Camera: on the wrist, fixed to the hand. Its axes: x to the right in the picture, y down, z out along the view.
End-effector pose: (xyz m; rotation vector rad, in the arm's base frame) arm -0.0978 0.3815 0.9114 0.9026 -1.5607 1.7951
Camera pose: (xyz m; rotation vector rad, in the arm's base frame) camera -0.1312 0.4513 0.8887 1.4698 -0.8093 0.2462
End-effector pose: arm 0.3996 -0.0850 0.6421 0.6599 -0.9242 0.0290
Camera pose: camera 0.4462 -0.0209 0.6274 0.7781 -0.4571 -1.5866
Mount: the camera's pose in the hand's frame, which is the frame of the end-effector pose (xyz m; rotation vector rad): 0.0017 0.0302 -0.0747 -0.4693 -0.2649 -1.5019
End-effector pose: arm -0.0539 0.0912 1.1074 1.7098 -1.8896 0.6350
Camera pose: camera -0.0796 0.1411 1.1652 2.2479 -0.3595 -0.5852
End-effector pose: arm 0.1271 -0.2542 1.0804 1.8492 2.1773 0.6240
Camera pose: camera 0.1216 -0.2622 1.1604 -0.1427 2.1938 0.3879
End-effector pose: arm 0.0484 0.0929 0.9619 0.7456 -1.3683 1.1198
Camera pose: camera 0.0477 0.1725 0.9491 1.2190 -0.8004 -0.4725
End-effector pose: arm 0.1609 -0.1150 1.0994 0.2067 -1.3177 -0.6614
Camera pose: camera 0.2412 -0.1084 1.0962 0.7563 -1.0280 -2.2847
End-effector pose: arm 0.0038 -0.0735 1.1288 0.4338 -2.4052 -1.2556
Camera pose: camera 0.0350 -0.1106 1.1932 -1.6248 1.1636 1.7671
